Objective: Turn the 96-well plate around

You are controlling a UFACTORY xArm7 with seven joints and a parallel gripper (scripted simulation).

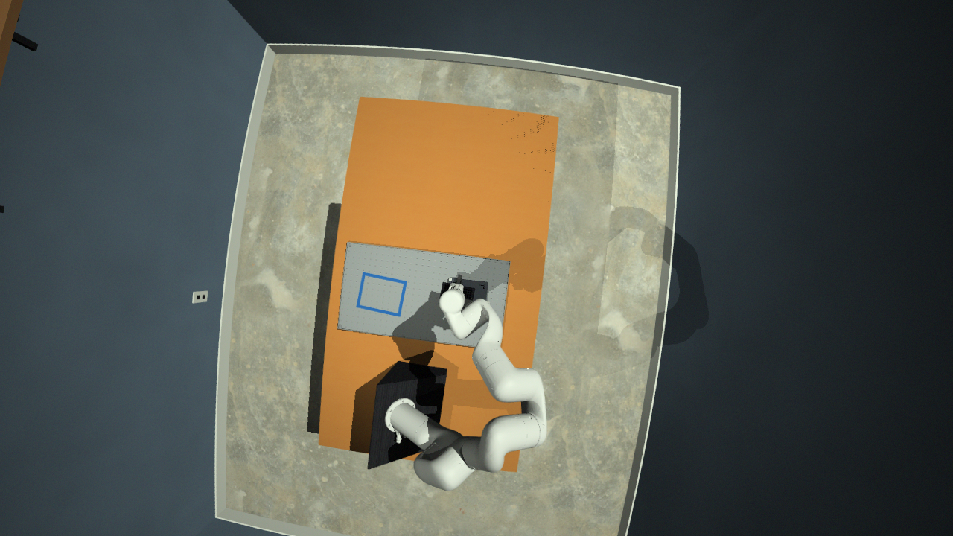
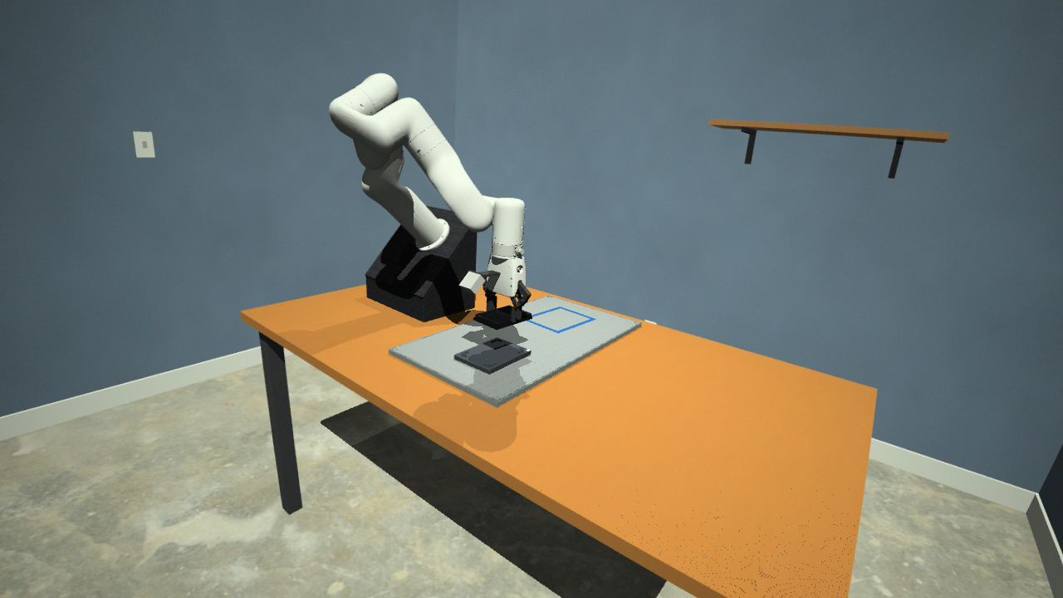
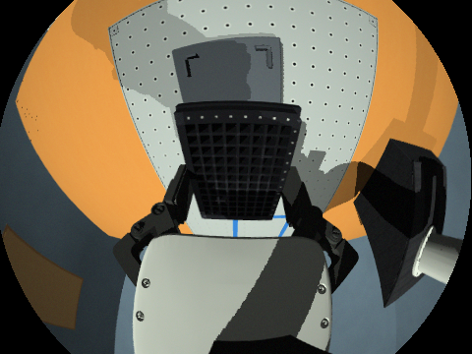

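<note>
Right now my hand is 100 mm above the dark plate nest N1, 40 mm to the left of it and 10 mm short of it. The rest, counted from my hand: black 96-well plate (10 mm below); white A1 mark (100 mm below, 60 mm ahead, 40 mm to the left).
</note>
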